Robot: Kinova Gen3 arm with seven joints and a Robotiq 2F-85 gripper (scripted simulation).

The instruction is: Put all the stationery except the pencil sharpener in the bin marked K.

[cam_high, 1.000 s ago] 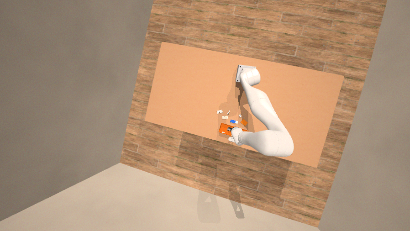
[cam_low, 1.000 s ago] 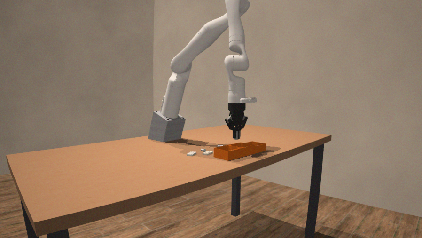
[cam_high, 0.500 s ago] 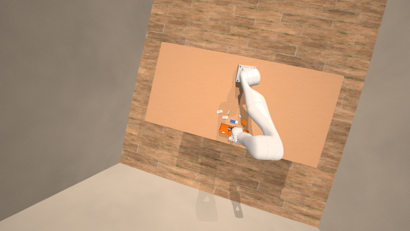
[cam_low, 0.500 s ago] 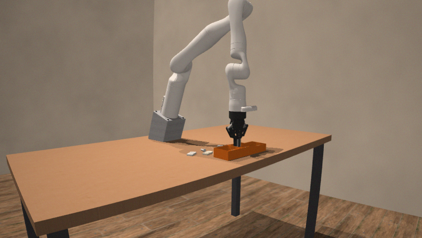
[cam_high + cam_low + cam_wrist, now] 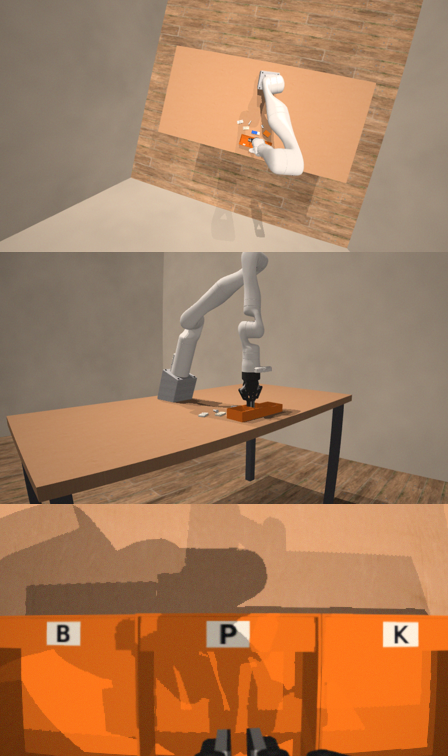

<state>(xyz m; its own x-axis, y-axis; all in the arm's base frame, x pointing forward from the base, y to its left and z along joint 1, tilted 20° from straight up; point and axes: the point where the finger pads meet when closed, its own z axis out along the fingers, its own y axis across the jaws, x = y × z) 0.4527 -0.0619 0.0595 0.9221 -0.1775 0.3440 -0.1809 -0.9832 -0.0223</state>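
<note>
Right now my hand is 30 mm short of the tray and 20 mm above it. Also, from my hand: orange flat pad (90 mm to the left, 60 mm behind, 30 mm below); pencil sharpener (120 mm behind, 50 mm to the left, 30 mm below); blue eraser (60 mm behind, 30 mm below, 10 mm to the left).
</note>
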